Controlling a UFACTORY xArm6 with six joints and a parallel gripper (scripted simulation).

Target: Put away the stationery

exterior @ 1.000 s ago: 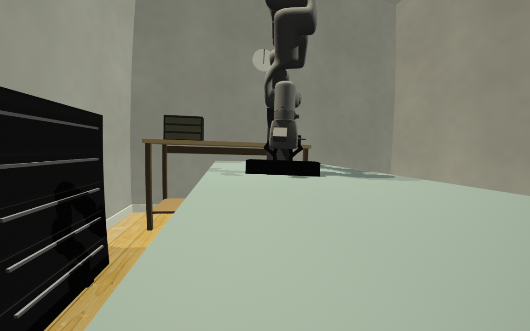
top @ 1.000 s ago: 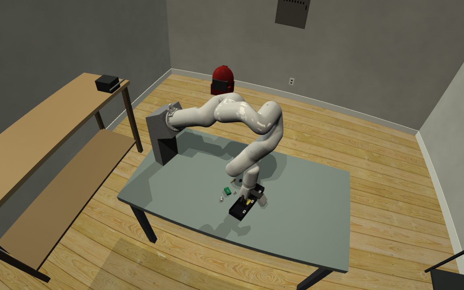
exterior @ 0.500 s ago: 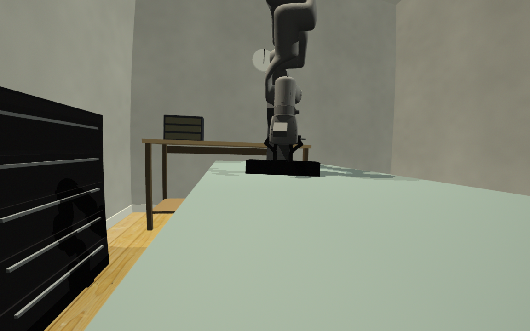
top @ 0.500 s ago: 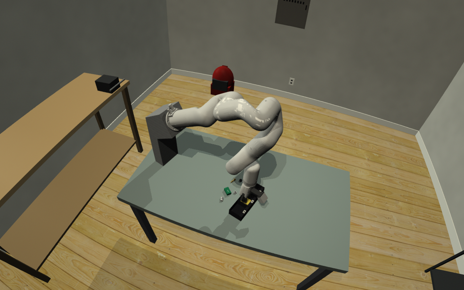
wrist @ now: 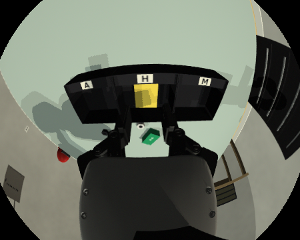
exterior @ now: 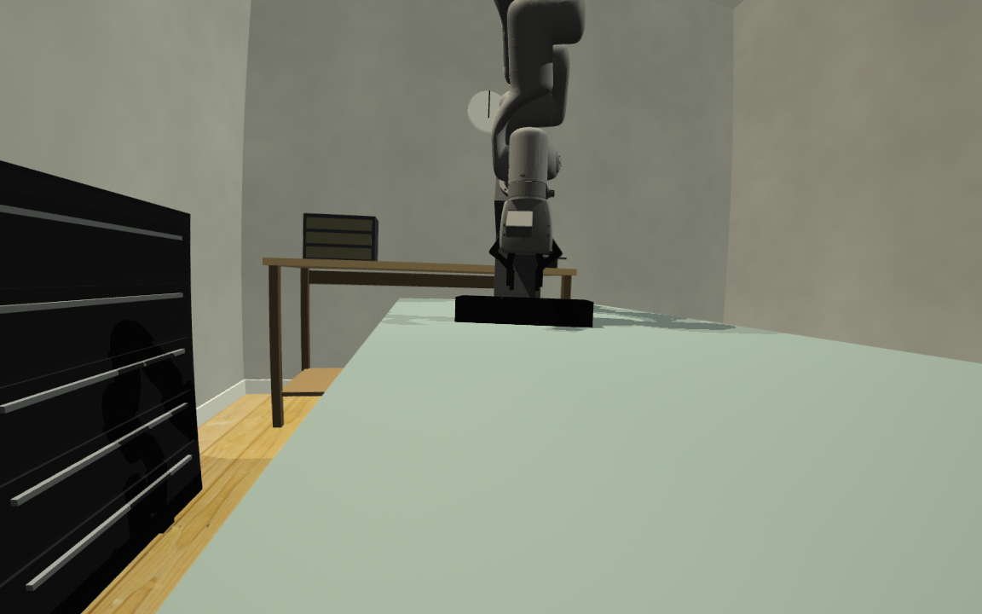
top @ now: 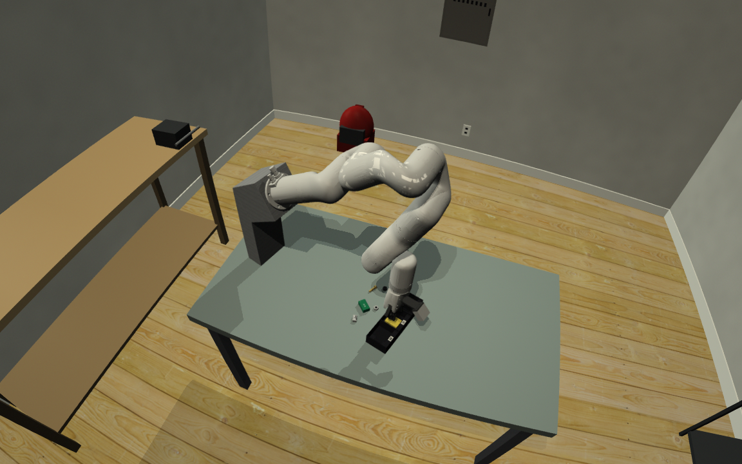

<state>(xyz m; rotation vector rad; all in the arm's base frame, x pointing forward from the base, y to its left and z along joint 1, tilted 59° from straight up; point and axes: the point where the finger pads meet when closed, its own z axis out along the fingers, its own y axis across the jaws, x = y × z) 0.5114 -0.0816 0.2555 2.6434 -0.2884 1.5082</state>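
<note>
Now: the bin rack 1 cm ahead of my hand and 6 cm below it. The rest, counted from my hand: green block (13 cm behind, 5 cm to the left, 7 cm below); yellow block (7 cm below); white ring (7 cm behind, 5 cm to the left, 8 cm below).
</note>
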